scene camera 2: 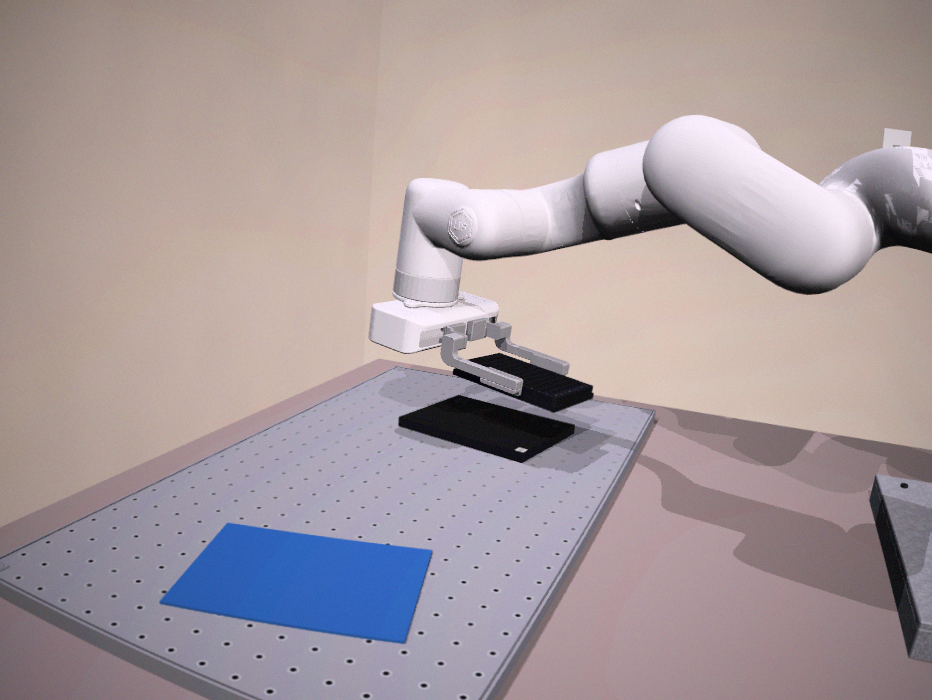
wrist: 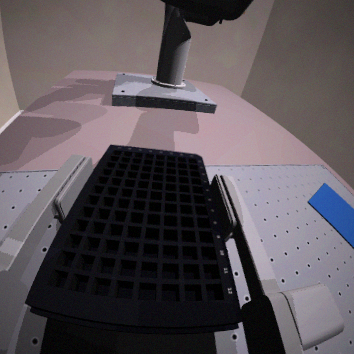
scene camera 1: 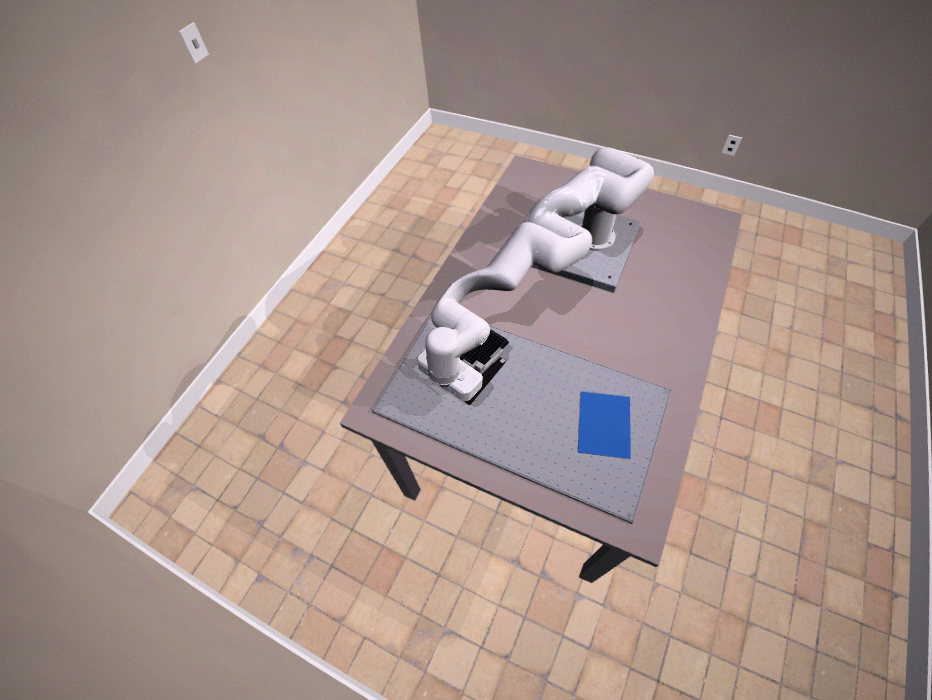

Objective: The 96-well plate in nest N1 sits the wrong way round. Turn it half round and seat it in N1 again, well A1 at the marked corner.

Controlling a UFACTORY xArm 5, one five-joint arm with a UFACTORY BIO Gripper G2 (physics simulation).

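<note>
My gripper [scene camera 2: 535, 375] [wrist: 150, 197] is shut on the black 96-well plate [scene camera 1: 489, 348] [scene camera 2: 561, 390] [wrist: 145, 220], one finger along each long side. The plate is held level, apart from and above the black nest N1 [scene camera 2: 452, 437]. In the wrist view, the numbers 10, 11 and 12 show on the plate's right edge, with 12 nearest the camera; small marks line its far edge. The nest's white corner mark [scene camera 2: 520, 449] lies at the corner towards the arm's base and the blue pad. The plate hides most of the nest in the wrist view.
A flat blue pad [scene camera 1: 604, 425] [scene camera 2: 301, 580] [wrist: 336, 212] lies on the perforated board [scene camera 1: 519, 429] [scene camera 2: 113, 572], well apart from the nest. The arm's base plate [scene camera 1: 626, 239] [scene camera 2: 915, 557] [wrist: 150, 95] stands on the table beyond the board.
</note>
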